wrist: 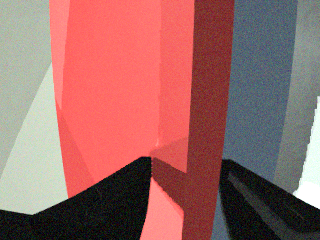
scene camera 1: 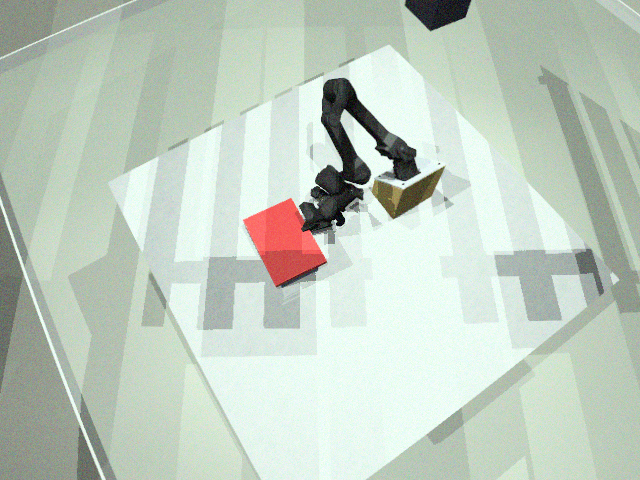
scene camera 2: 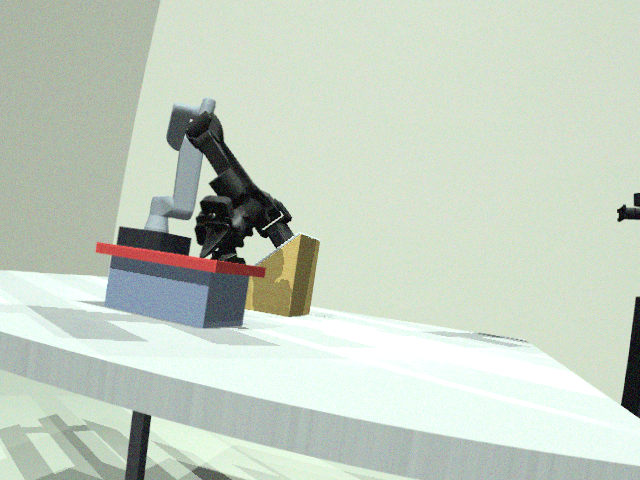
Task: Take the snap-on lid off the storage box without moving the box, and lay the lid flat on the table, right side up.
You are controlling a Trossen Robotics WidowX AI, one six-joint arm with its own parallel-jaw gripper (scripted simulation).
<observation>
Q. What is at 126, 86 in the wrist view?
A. A lid.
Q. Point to a lid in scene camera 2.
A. At 189, 262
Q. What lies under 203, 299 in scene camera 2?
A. A blue-grey storage box.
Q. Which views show my gripper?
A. The wrist view, scene camera 1 and scene camera 2: all of them.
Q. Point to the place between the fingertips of my gripper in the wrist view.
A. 185, 168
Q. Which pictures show the lid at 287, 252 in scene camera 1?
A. The wrist view, scene camera 1 and scene camera 2: all of them.
</observation>
